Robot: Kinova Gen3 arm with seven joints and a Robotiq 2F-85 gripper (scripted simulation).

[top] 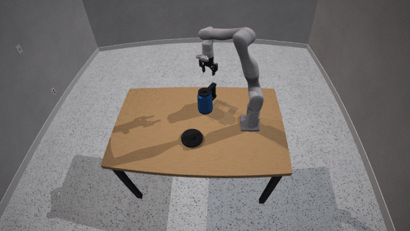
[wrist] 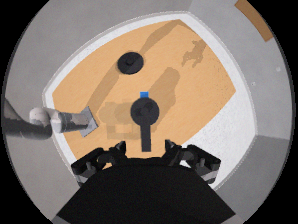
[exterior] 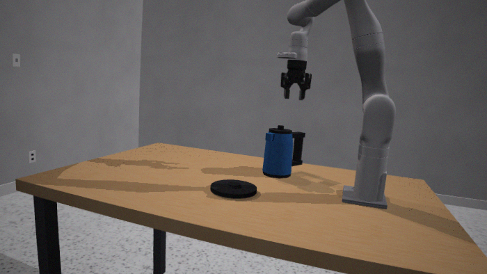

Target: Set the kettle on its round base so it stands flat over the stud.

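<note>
My gripper is now 210 mm above the blue kettle, 20 mm to the right of it and 10 mm short of it. From my hand the other things lie so: round black base 330 mm to the left, 300 mm below, 110 mm ahead.
</note>
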